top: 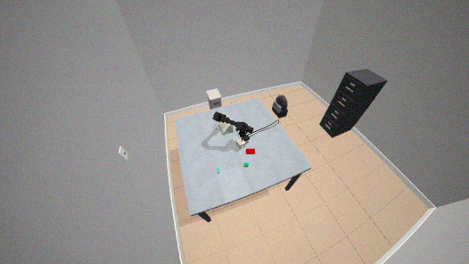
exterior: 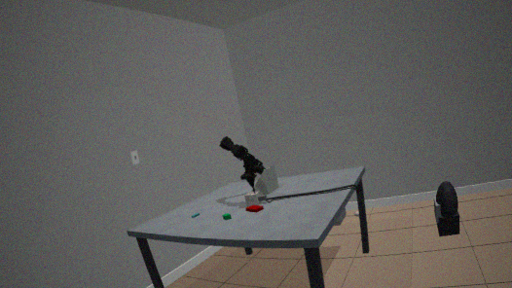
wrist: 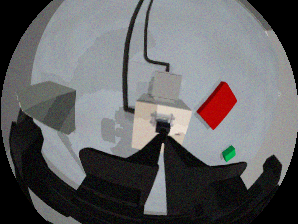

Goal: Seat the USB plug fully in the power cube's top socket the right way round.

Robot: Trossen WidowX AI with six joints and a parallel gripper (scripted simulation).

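My gripper tip is now 2 cm above the USB plug. Also, from my gripper tip: red block: 12 cm ahead, 4 cm to the left, 11 cm below; green block: 25 cm ahead, 8 cm to the right, 10 cm below.
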